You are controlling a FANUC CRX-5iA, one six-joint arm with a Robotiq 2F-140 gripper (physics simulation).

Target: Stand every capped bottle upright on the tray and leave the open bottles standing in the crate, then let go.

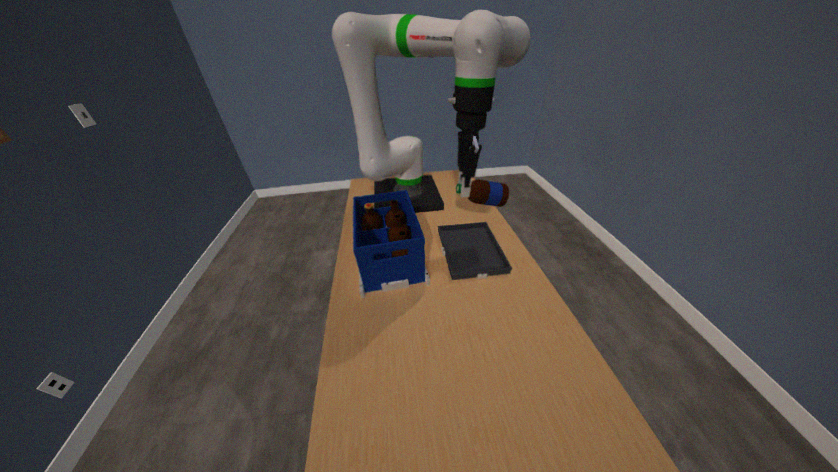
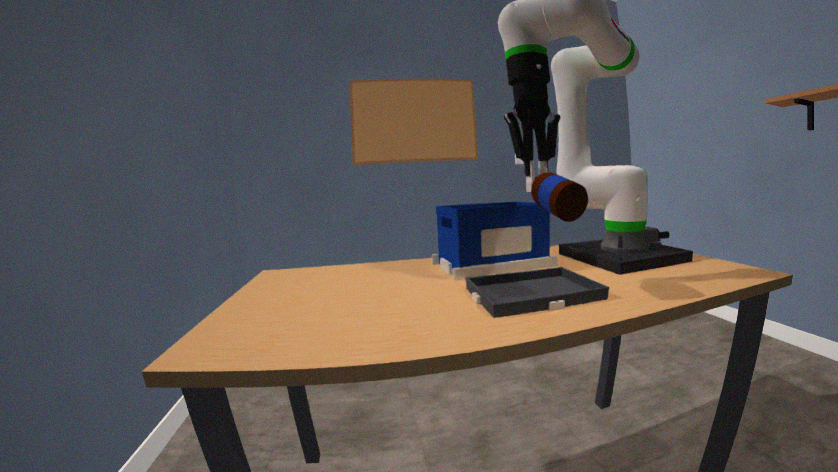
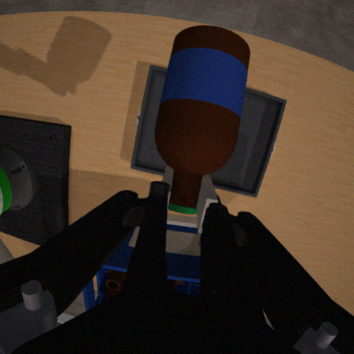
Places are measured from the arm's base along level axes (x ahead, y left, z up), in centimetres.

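Where they show: gripper, fingertip midpoint: [image 1: 463,193]; arm's base, link origin: [image 1: 409,191] [image 2: 624,248].
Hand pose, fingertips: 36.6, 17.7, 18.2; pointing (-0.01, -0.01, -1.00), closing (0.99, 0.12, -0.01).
Observation:
Things, the pixels of their top centre, and the offset from my fingertips, as dx, dy, dz. "*": a spot on its surface instead.
- brown bottle, top centre: [image 2: 550,172] [image 1: 482,180] -0.7, +5.5, +4.0
- green cap, top centre: [image 1: 457,186] +0.3, -1.9, +2.8
- dark tray, top centre: [image 2: 534,282] [image 1: 471,244] +2.5, +4.1, -18.8
- blue crate, top centre: [image 2: 491,204] [image 1: 384,214] +4.4, -24.3, -3.9
- top, surface spot: [image 1: 368,205] * -3.7, -30.4, -5.2
My gripper [image 1: 466,186] [image 2: 535,175] [image 3: 184,182] is shut on the neck of a brown bottle [image 1: 480,191] [image 2: 565,198] [image 3: 200,130] with a blue label and a green cap [image 1: 458,188] [image 3: 182,209]. The bottle is held in the air, tilted almost flat, base outward. The dark tray [image 1: 480,274] [image 2: 521,306] [image 3: 260,140] lies below, with no bottle on it. The blue crate [image 1: 389,269] [image 2: 469,237] [image 3: 182,265] stands beside the tray. Several brown bottles [image 1: 371,219] [image 1: 395,218] [image 1: 398,233] stand inside; one top [image 1: 368,205] looks cream and red. Their lower parts are hidden.
The arm's black base plate [image 1: 432,199] [image 2: 656,260] [image 3: 35,150] is behind the crate and tray. Pale brackets [image 1: 395,284] [image 2: 504,267] edge the crate's foot. Small pale clips [image 1: 482,274] [image 2: 556,304] touch the tray. The tray is near the table's long edge.

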